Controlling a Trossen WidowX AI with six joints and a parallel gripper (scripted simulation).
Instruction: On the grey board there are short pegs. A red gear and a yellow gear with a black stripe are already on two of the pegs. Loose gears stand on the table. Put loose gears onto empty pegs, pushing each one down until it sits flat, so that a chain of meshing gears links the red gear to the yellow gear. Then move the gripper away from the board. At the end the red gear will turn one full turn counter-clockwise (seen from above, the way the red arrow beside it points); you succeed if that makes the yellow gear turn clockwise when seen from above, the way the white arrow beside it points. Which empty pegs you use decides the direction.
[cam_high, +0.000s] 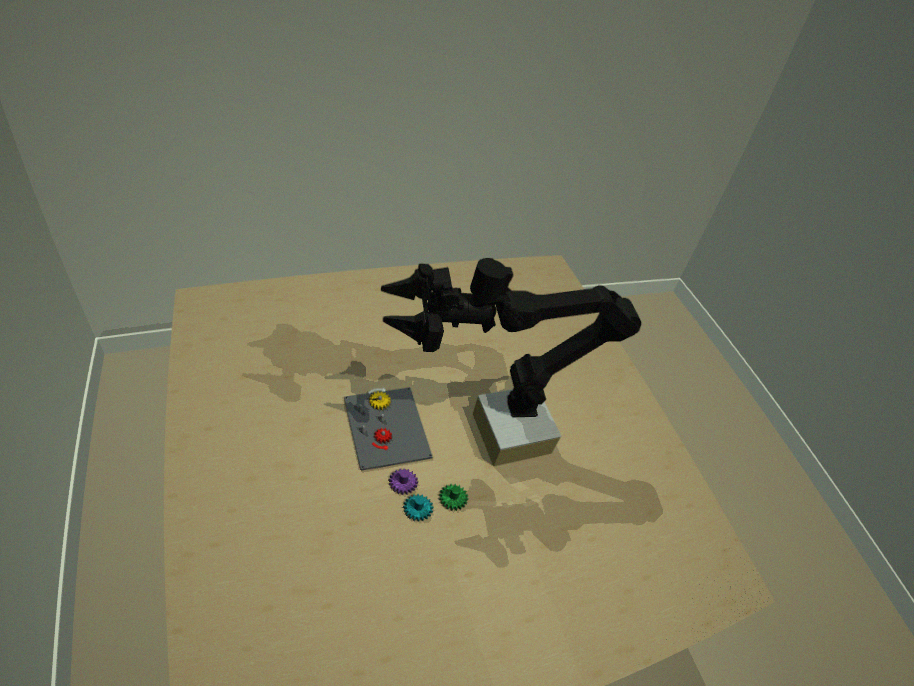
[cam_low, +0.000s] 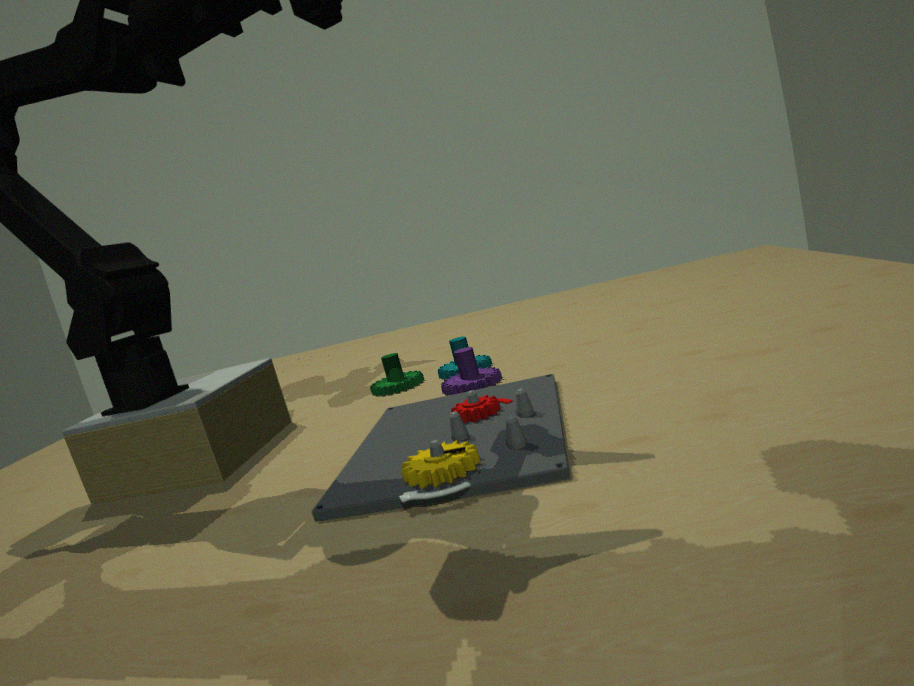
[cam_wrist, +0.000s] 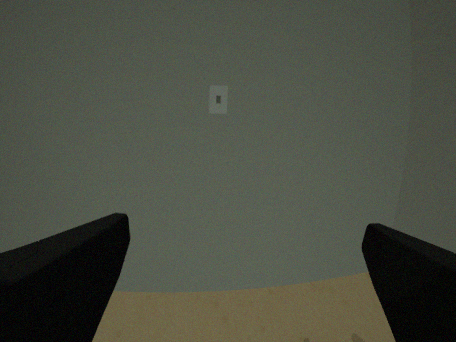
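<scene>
Now: gripper tip 390 mm above the teal gear, 210 mm to the right of it and 90 mm past it. The rest, counted from my gripper tip: yellow gear: 390 mm below, 70 mm to the right, 20 mm behind; red arrow: 400 mm below, 60 mm to the left, 10 mm behind; red gear: 390 mm below, 30 mm to the left, 20 mm behind.
</scene>
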